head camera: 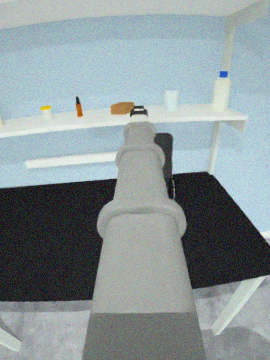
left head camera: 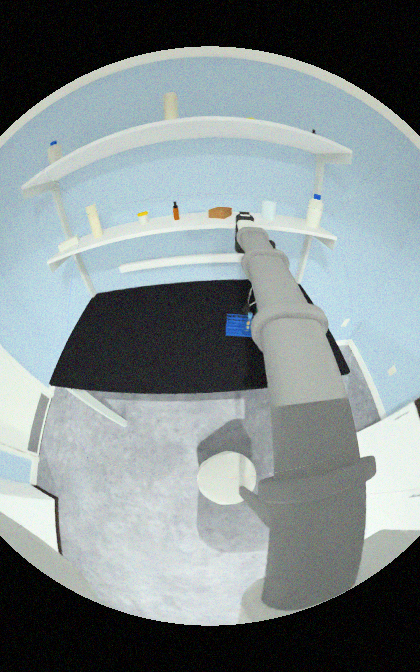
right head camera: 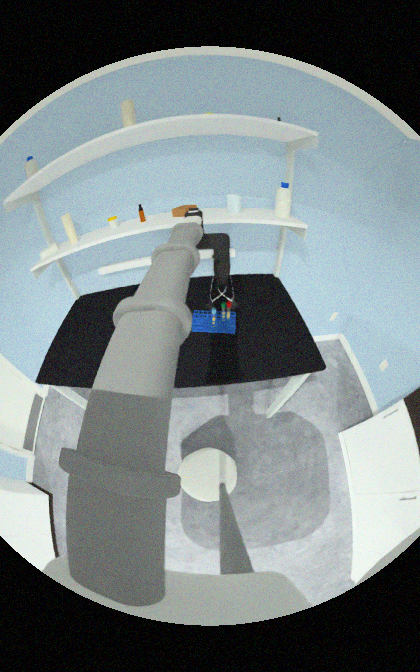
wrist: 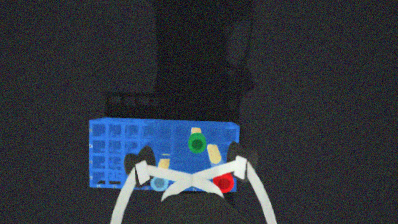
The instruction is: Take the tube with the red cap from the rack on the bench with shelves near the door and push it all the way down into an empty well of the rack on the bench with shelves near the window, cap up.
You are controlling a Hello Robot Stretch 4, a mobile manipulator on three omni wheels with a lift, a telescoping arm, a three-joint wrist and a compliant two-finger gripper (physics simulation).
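Frame: origin at the robot's base, x right, y up, z back, level; centimetres.
Seen in the pictures: gripper, fingertip midpoint: (right head camera: 221, 308) (wrist: 191, 157); robot's base, link origin: (left head camera: 225, 476) (right head camera: 208, 473).
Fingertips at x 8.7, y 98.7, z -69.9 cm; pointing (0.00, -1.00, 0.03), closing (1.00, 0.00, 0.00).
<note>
Pixels of each thing's top centre, then the offset from my fingertips to it. "spot": a spot on its surface instead. Level surfaces: height alone.
- blue rack, top centre: (wrist: 163, 157) (right head camera: 213, 317) (left head camera: 247, 321) dz +0.9, dx -3.7, dy -4.3 cm
- tube with the red cap, top centre: (wrist: 223, 177) (right head camera: 228, 301) dz +0.8, dx +2.9, dy +4.8 cm
- green-capped tube, top centre: (wrist: 198, 143) (right head camera: 223, 302) dz -1.9, dx +0.8, dy +1.9 cm
- light-blue-capped tube, top centre: (wrist: 157, 182) (right head camera: 212, 308) (left head camera: 249, 313) dz +2.0, dx -3.7, dy +1.9 cm
- low white shelf, surface height: dy +35.7 cm
- brown block, surface spot: (head camera: 122, 108) spot: dz -25.0, dx -16.1, dy +38.5 cm
- orange bottle, surface spot: (head camera: 79, 109) spot: dz -26.7, dx -36.4, dy +39.1 cm
- pale beaker, surface spot: (head camera: 171, 100) spot: dz -29.3, dx +6.7, dy +40.6 cm
- blue-capped bottle, surface spot: (head camera: 221, 95) spot: dz -27.3, dx +29.5, dy +43.1 cm
A blue rack (left head camera: 235, 330) (right head camera: 200, 327) (wrist: 93, 150) stands on the black bench top. The tube with the red cap (right head camera: 229, 305) (wrist: 226, 183) stands cap up in it, near one end. A green-capped tube (right head camera: 223, 305) (wrist: 197, 143) and a light-blue-capped tube (left head camera: 250, 315) (right head camera: 214, 311) (wrist: 159, 183) stand in the same rack. My gripper (right head camera: 222, 303) (wrist: 191, 157) points down above the rack, open and empty. In the wrist view the red cap is below the line of the fingertips, nearer the right finger, and partly behind the finger linkage. The arm hides the rack in the head view.
A low white shelf (head camera: 195, 115) behind the bench holds a brown block (head camera: 122, 108), an orange bottle (head camera: 79, 109), a pale beaker (head camera: 171, 100) and a blue-capped bottle (head camera: 221, 95). A second shelf (left head camera: 210, 128) is above. A round white stool (left head camera: 220, 477) (right head camera: 202, 475) stands before the bench.
</note>
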